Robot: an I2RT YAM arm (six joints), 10 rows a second.
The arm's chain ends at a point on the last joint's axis. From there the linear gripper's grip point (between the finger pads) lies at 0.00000 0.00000 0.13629 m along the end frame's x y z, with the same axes.
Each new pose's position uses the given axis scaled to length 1; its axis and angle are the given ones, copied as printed.
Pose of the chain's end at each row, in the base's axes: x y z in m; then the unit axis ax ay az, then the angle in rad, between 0 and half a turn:
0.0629 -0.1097 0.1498 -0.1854 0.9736 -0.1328 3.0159
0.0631 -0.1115 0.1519 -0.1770 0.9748 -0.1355 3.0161
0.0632 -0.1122 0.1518 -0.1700 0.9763 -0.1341 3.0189
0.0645 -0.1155 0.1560 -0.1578 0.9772 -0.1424 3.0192
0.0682 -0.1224 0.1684 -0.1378 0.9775 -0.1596 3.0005
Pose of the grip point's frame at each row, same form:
0.0862 -0.1416 0.0194 -0.1854 0.9736 -0.1328 3.0159
0.0862 -0.1443 0.0217 -0.1770 0.9748 -0.1355 3.0161
0.0857 -0.1449 0.0214 -0.1700 0.9763 -0.1341 3.0189
0.0869 -0.1507 0.0262 -0.1578 0.9772 -0.1424 3.0192
0.0929 -0.1621 0.0404 -0.1378 0.9775 -0.1596 3.0005

